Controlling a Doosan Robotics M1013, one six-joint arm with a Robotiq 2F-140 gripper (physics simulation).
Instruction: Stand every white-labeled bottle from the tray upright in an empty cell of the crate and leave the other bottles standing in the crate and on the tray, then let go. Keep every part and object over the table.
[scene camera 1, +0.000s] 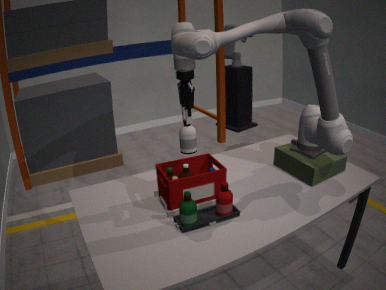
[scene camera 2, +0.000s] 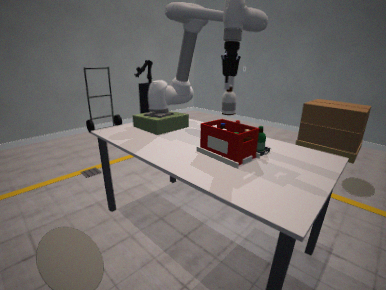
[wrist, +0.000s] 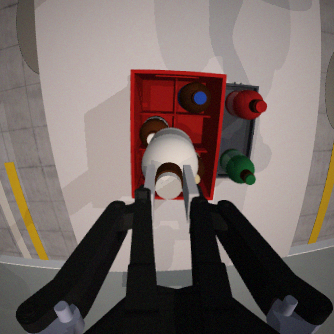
Observation:
The pictures show: my gripper, a green bottle, a white bottle, a red bottle and a blue-capped bottle.

